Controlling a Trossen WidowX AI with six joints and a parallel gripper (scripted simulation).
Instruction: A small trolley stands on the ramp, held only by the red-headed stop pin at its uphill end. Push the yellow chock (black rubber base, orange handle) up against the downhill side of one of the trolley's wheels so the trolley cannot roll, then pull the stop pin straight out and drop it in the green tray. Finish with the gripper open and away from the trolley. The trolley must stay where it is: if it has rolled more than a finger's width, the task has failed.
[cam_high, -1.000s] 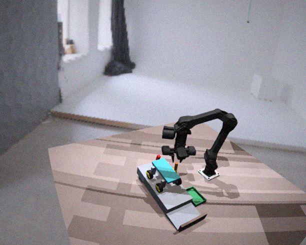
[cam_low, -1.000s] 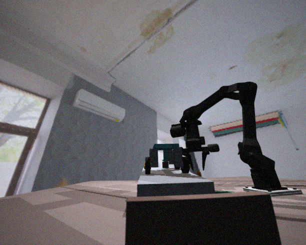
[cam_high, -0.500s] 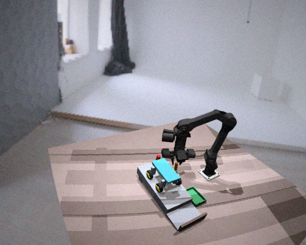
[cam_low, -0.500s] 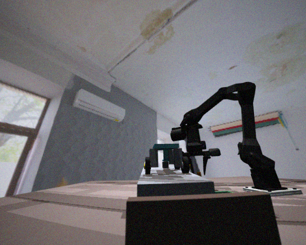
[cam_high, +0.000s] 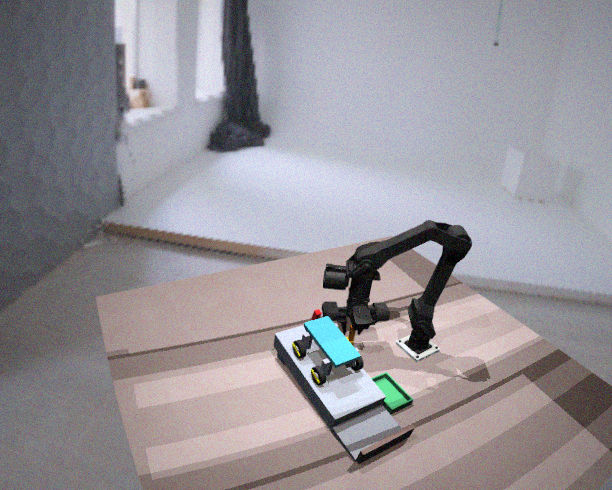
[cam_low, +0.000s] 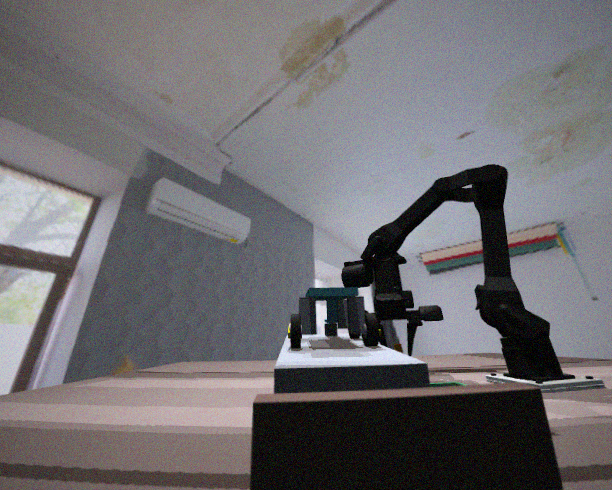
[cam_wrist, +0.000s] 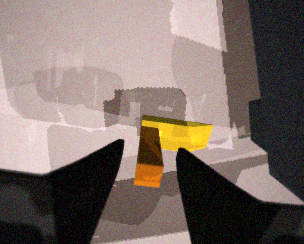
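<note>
My gripper tip is 160 mm short of the trolley, 90 mm to the right of it and 80 mm below it. Round my gripper tip: brown lip: 170 mm ahead, 360 mm to the left, 10 mm below; yellow chock: 20 mm ahead, 10 mm to the right, 10 mm below; red-headed stop pin: 130 mm ahead, 10 mm to the right, 90 mm above.
</note>
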